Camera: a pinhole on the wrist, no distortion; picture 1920 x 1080 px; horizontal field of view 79.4 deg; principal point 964.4 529.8 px. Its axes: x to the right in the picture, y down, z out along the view. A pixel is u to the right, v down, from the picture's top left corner.
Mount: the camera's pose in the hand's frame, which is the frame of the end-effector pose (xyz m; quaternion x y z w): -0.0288 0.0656 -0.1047 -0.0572 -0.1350 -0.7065 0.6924
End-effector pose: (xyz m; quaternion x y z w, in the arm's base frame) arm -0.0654 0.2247 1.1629 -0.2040 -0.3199 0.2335 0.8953
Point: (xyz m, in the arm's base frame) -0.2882 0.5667 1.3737
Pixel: 873.9 1044.5
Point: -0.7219 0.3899 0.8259
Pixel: outside the picture
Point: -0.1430 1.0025 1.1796
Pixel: outside the picture
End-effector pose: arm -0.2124 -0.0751 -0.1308 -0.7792 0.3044 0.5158 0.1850
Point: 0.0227 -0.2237 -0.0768
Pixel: behind the camera
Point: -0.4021 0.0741 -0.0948
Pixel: 1492.7 277.0
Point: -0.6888 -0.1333 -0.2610
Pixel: 597.6 709.2
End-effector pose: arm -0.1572 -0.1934 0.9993 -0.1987 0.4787 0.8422 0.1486
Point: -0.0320 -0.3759 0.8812
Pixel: behind the camera
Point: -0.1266 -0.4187 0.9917
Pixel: behind the camera
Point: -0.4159 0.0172 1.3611
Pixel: 802.3 857.8
